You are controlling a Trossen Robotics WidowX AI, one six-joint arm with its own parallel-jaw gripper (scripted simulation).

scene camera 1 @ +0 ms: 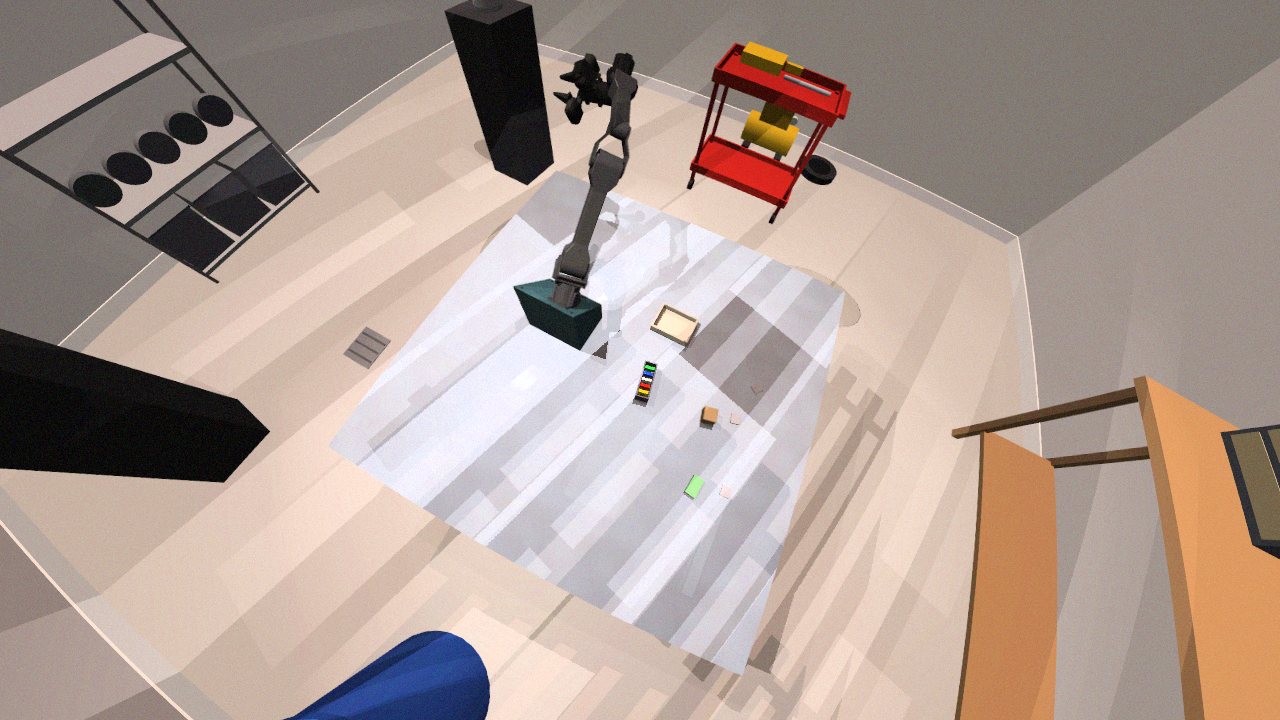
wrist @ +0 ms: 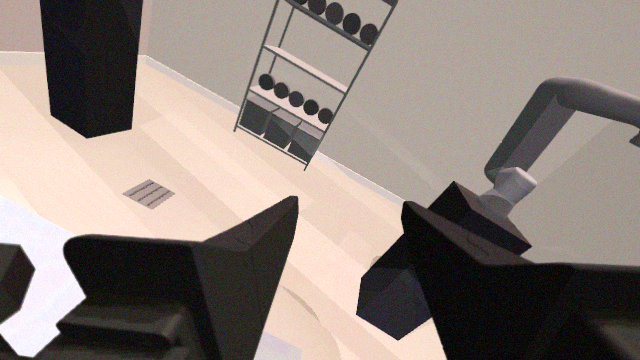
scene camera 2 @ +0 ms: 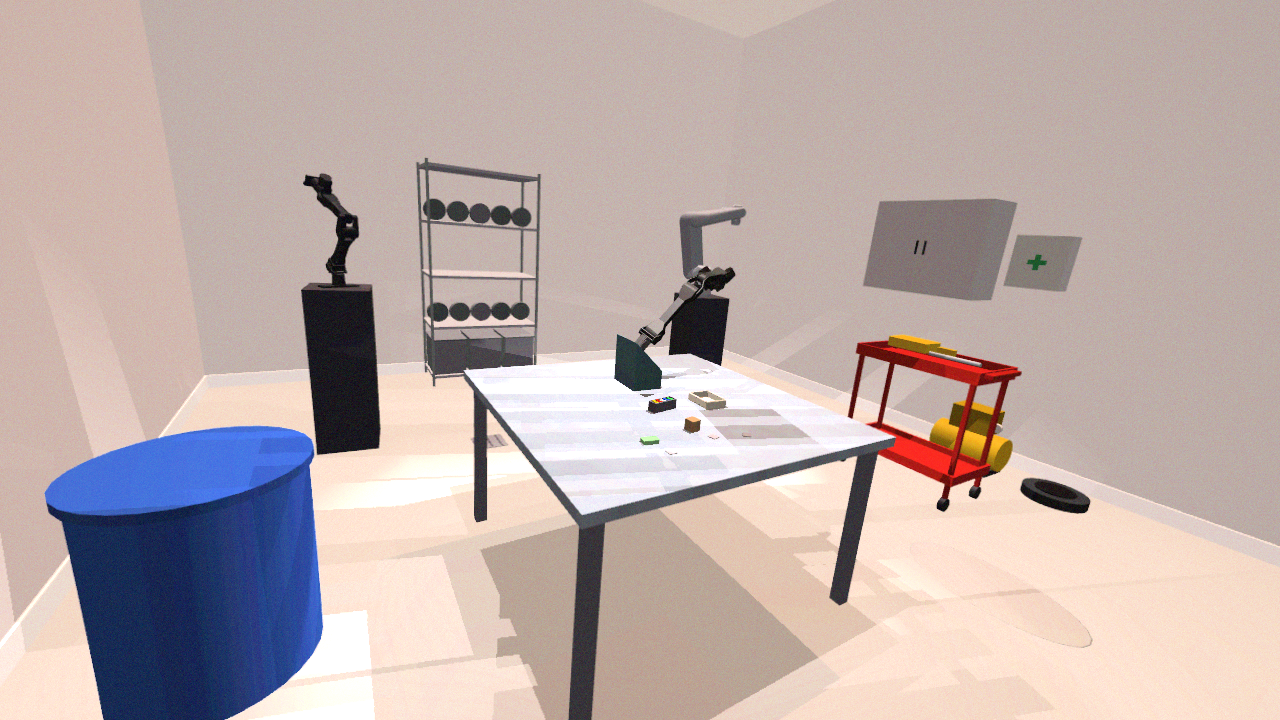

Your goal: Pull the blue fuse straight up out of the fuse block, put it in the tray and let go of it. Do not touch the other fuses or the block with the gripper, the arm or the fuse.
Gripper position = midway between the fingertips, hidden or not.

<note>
In view: my gripper (scene camera 1: 556,85) and a beige tray (scene camera 1: 670,322).
My gripper also shows in the wrist view (wrist: 349,206).
</note>
